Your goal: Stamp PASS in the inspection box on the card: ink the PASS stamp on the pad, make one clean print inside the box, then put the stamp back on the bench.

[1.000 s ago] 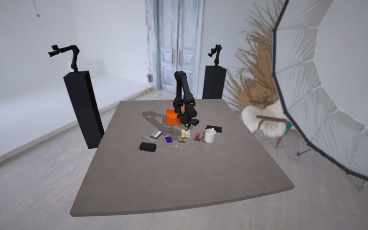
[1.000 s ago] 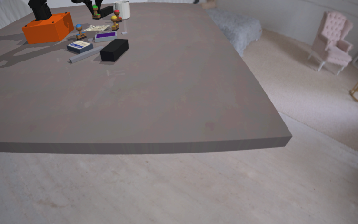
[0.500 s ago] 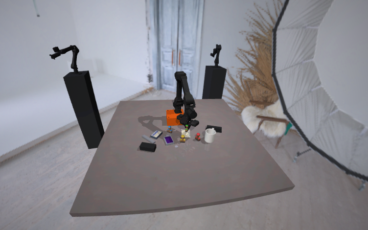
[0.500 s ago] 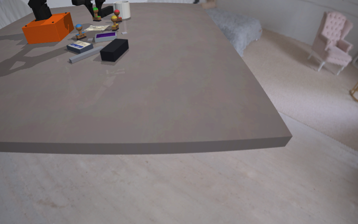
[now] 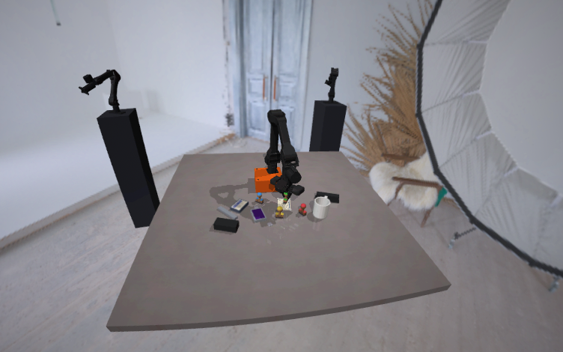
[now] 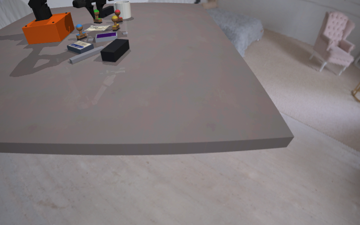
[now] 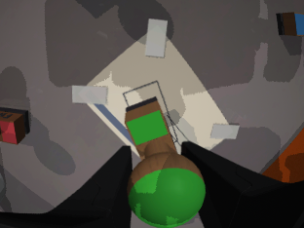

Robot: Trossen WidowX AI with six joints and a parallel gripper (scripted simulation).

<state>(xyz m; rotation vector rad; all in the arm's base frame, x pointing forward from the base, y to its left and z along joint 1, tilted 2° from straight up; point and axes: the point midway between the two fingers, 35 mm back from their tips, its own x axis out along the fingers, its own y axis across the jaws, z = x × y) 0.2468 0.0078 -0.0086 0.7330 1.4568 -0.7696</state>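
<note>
The white card lies 1 cm behind my gripper tip, 1 cm to the right of it and 5 cm below it. Round my gripper tip: yellow-knobbed stamp: 9 cm ahead, 6 cm to the right, 3 cm below; green-knobbed stamp: right at my gripper tip; red-knobbed stamp: 10 cm ahead, 6 cm to the left, 3 cm below.
</note>
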